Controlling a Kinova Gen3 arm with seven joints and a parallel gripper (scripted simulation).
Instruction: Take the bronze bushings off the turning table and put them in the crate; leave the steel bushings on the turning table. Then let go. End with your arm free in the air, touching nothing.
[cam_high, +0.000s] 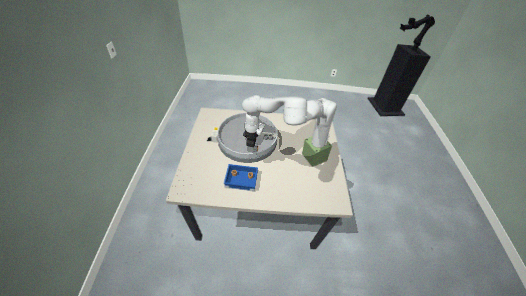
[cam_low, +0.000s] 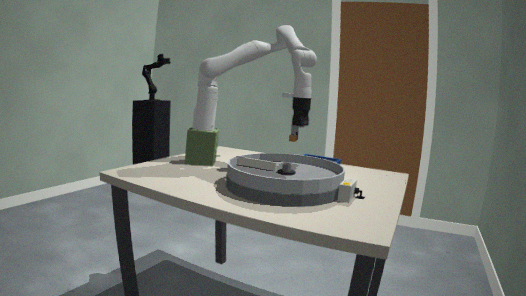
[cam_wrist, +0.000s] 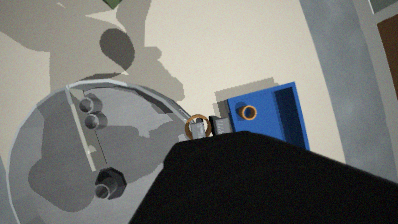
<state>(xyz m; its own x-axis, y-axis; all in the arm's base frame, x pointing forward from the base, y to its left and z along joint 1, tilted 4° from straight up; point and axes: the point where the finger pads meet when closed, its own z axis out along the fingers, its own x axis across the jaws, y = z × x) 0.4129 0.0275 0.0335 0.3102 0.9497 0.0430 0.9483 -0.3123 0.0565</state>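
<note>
Now: the blue crate 140 mm below my hand, 110 mm to the left of it and 90 mm ahead of it. Round my hand: grey turning table 230 mm to the right, 110 mm below, 30 mm ahead.
</note>
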